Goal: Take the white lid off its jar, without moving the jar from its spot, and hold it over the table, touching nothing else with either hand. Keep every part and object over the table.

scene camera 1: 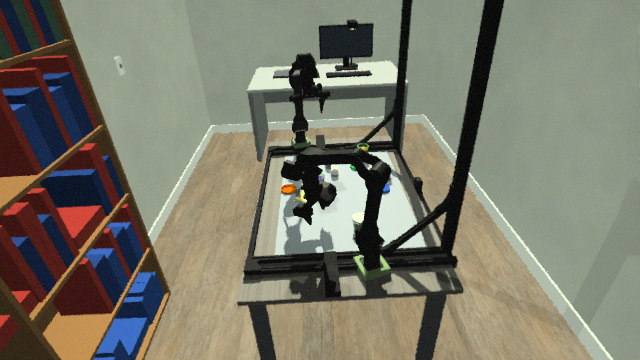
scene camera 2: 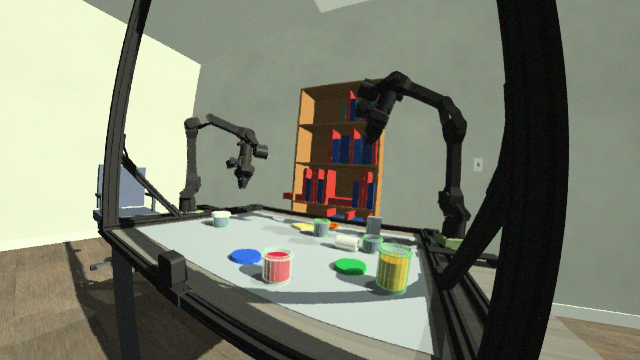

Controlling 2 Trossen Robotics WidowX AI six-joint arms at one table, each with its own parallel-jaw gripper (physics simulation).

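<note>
The white lid sits on top of its jar, which stands upright on the table's white surface. In scene camera 1 the jar is partly hidden by the left arm. My left gripper is open and empty and hangs above the table, to the left of the lidded jar in scene camera 1 and to its right in scene camera 2, apart from it. My right gripper is open and empty, high up and far from the jar.
A blue lid, a red-filled jar, a green lid, a yellow-filled jar, a white cylinder, two small jars, a yellow piece and an orange lid are on the table. Black rails edge it.
</note>
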